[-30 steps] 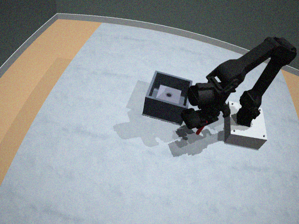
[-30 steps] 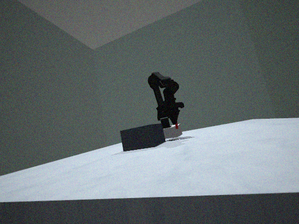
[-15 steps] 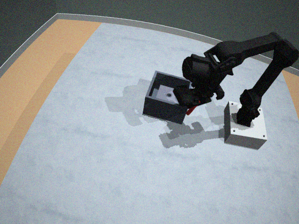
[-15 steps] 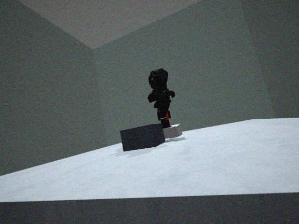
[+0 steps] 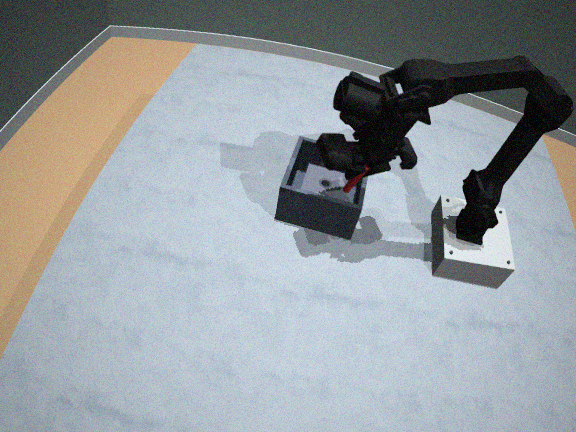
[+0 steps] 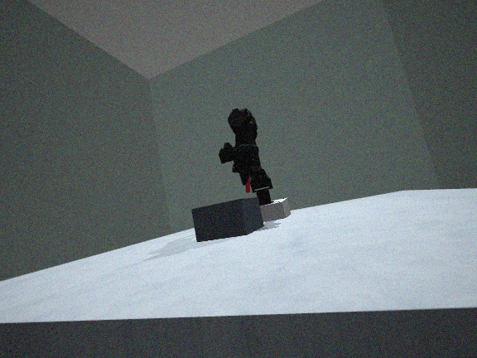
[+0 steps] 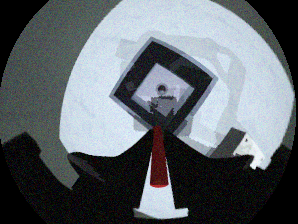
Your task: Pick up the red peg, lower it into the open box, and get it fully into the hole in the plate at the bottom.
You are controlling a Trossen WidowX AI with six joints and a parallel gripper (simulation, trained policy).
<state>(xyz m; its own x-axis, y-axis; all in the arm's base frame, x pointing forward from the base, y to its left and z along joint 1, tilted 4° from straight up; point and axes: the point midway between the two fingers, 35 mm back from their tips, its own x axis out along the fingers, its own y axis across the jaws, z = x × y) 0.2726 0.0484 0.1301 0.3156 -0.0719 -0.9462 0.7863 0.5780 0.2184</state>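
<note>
Now: gripper tip 40 mm short of the pale plate, 50 mm to the left of it and 100 mm above it. The rest, counted from my gripper tip: dark box (40 mm ahead, 50 mm to the right, 120 mm below); then red peg (10 mm behind, 10 mm to the left, 10 mm above).
</note>
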